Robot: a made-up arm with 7 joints. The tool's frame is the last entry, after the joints. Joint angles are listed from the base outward.
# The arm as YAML. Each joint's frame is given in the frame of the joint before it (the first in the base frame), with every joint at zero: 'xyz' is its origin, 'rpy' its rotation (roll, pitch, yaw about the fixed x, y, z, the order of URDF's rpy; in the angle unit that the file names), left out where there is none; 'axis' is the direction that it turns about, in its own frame. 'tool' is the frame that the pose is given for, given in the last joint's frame.
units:
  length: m
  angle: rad
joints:
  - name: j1
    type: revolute
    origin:
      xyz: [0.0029, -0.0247, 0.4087]
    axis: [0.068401, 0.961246, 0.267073]
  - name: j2
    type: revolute
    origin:
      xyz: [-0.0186, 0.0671, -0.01]
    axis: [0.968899, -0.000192, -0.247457]
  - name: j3
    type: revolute
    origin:
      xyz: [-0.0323, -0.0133, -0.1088]
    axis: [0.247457, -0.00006, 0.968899]
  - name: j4
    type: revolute
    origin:
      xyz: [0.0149, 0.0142, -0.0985]
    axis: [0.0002, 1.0, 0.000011]
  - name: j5
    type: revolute
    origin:
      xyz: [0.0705, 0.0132, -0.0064]
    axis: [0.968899, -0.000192, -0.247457]
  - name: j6
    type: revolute
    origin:
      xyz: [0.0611, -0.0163, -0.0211]
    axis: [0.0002, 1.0, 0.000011]
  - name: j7
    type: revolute
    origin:
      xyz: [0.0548, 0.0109, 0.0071]
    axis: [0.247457, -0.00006, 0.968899]
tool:
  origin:
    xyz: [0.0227, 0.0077, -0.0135]
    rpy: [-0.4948, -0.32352, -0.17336]
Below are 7 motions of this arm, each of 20 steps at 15 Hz.
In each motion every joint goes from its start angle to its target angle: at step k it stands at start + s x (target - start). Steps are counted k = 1, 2, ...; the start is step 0. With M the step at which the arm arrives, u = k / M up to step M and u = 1 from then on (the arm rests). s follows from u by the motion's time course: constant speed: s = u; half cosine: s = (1 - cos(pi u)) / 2; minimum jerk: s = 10 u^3 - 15 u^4 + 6 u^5.
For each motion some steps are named. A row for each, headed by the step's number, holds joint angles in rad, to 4 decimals.
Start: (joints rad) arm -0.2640 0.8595 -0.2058 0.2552 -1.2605 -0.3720 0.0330
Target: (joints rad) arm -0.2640 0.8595 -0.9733 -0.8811 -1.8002 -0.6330 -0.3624
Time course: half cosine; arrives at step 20
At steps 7, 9, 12, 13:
7: -0.2640 0.8595 -0.4153 -0.0550 -1.4078 -0.4433 -0.0749
9: -0.2640 0.8595 -0.5295 -0.2241 -1.4881 -0.4821 -0.1338
12: -0.2640 0.8595 -0.7081 -0.4885 -1.6137 -0.5428 -0.2258
13: -0.2640 0.8595 -0.7638 -0.5709 -1.6529 -0.5617 -0.2545

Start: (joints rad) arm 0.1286 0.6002 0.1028 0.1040 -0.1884 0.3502 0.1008
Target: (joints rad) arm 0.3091 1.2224 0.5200 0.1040 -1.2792 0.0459 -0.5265
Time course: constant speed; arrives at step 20
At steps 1, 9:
1: 0.1376 0.6313 0.1237 0.1040 -0.2429 0.3350 0.0694
9: 0.2098 0.8802 0.2905 0.1040 -0.6793 0.2133 -0.1815

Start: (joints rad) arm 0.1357 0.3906 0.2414 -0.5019 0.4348 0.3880 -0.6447
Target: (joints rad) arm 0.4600 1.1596 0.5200 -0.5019 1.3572 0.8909 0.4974
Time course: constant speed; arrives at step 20
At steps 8, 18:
8: 0.2654 0.6982 0.3528 -0.5019 0.8038 0.5892 -0.1879
18: 0.4276 1.0827 0.4921 -0.5019 1.2650 0.8406 0.3832

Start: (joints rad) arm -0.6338 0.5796 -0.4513 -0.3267 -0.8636 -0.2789 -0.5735
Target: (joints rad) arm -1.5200 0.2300 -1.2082 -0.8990 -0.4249 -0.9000 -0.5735
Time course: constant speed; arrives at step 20
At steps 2, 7, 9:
2: -0.7224 0.5446 -0.5270 -0.3839 -0.8197 -0.3410 -0.5735
7: -0.9440 0.4572 -0.7162 -0.5270 -0.7101 -0.4963 -0.5735
9: -1.0326 0.4223 -0.7919 -0.5842 -0.6662 -0.5584 -0.5735

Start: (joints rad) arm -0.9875 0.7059 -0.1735 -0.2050 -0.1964 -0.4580 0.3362
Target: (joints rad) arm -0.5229 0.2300 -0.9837 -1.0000 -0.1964 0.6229 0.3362
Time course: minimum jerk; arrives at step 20
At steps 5, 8, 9, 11, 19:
5: -0.9394 0.6566 -0.2574 -0.2873 -0.1964 -0.3461 0.3362
8: -0.8400 0.5548 -0.4307 -0.4574 -0.1964 -0.1149 0.3362
9: -0.7985 0.5123 -0.5031 -0.5285 -0.1964 -0.0182 0.3362
11: -0.7119 0.4236 -0.6541 -0.6765 -0.1964 0.1831 0.3362
19: -0.5234 0.2306 -0.9828 -0.9991 -0.1964 0.6216 0.3362

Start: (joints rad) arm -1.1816 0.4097 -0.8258 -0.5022 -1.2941 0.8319 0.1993
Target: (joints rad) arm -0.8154 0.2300 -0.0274 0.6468 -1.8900 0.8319 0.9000
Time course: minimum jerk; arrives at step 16
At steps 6, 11, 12, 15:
6: -1.0808 0.3602 -0.6061 -0.1860 -1.4581 0.8319 0.3921
11: -0.8813 0.2623 -0.1711 0.4400 -1.7827 0.8319 0.7739
12: -0.8533 0.2486 -0.1100 0.5279 -1.8283 0.8319 0.8275
15: -0.8162 0.2304 -0.0292 0.6443 -1.8887 0.8319 0.8984

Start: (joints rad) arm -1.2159 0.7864 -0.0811 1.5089 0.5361 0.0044 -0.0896
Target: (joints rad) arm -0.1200 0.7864 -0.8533 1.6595 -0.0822 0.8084 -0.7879
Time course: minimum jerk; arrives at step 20
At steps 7, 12, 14, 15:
7: -0.9582 0.7864 -0.2627 1.5443 0.3907 0.1935 -0.2538
12: -0.4679 0.7864 -0.6082 1.6117 0.1141 0.5532 -0.5662
14: -0.2987 0.7864 -0.7274 1.6349 0.0186 0.6773 -0.6740
15: -0.2334 0.7864 -0.7734 1.6439 -0.0182 0.7252 -0.7156

